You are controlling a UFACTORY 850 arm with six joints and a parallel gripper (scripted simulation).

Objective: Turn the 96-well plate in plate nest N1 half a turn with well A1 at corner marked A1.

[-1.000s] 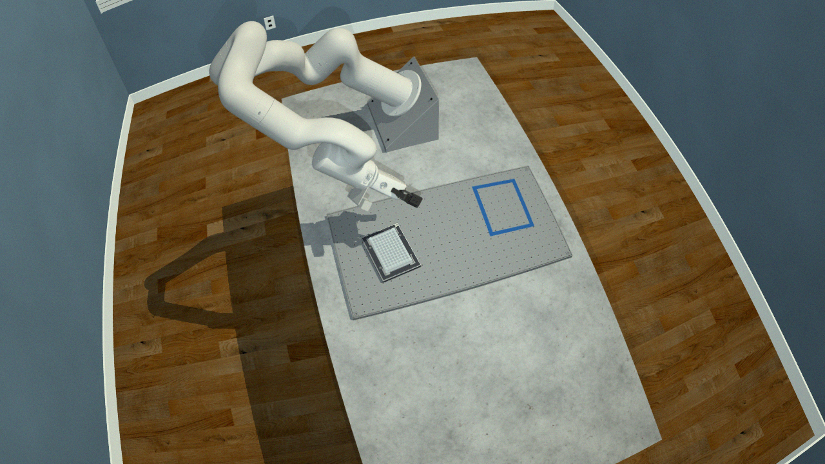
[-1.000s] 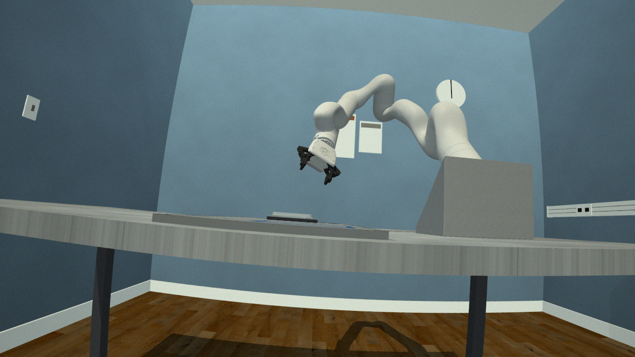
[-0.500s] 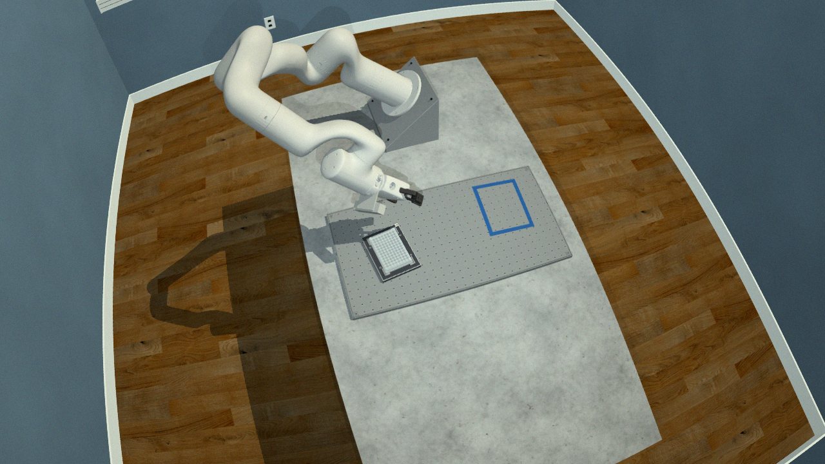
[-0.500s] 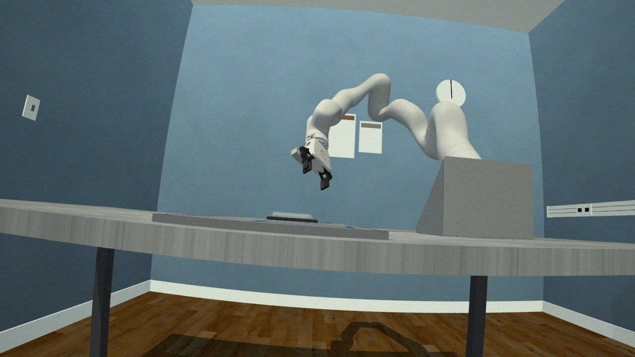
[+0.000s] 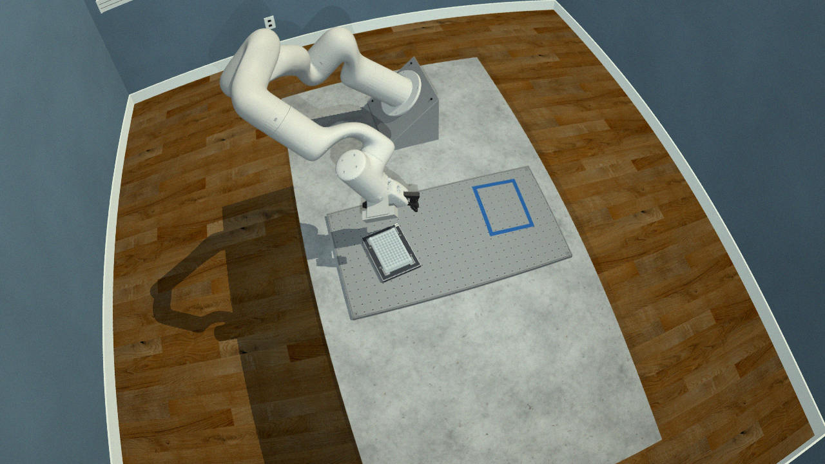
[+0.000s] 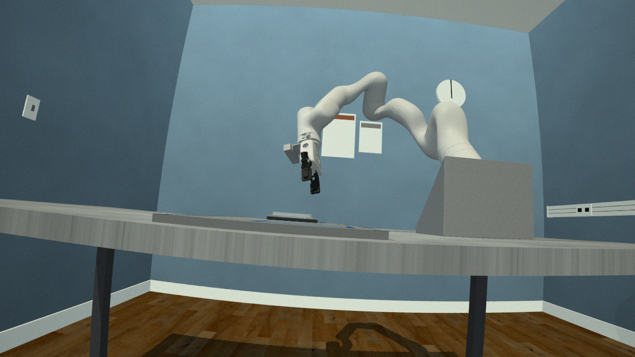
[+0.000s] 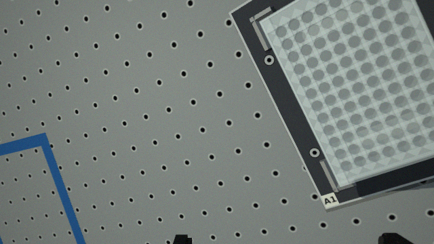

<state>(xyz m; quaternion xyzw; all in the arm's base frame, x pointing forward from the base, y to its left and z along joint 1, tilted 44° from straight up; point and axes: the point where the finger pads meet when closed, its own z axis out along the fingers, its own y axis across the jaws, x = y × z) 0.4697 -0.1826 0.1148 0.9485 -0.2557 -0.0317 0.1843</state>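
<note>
My gripper is now 11 cm above the 96-well plate, 6 cm to the left of it and 5 cm short of it. The rest, counted from my hand: dark plate nest (12 cm below, 6 cm to the right, 5 cm ahead).
</note>
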